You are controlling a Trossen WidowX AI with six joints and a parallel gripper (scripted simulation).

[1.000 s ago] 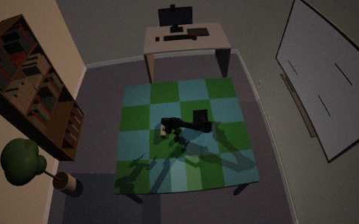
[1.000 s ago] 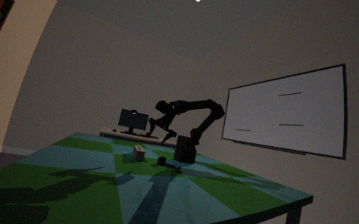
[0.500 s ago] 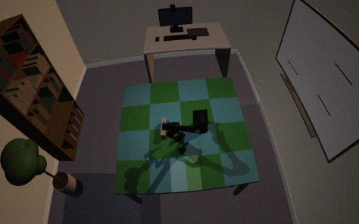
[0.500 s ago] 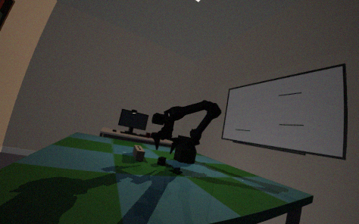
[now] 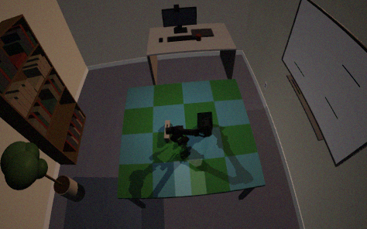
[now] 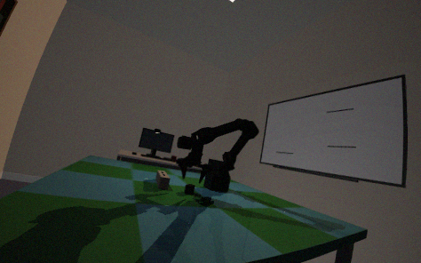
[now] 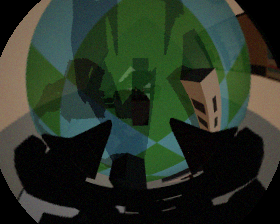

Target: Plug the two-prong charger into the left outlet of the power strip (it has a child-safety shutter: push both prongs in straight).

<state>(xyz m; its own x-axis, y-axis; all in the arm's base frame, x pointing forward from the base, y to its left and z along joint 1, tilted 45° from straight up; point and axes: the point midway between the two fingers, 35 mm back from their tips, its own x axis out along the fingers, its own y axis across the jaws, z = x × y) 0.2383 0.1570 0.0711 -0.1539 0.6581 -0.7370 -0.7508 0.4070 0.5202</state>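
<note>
Right now my gripper tip is 4 cm above the dark charger, 1 cm to the right of it and 1 cm short of it.
</note>
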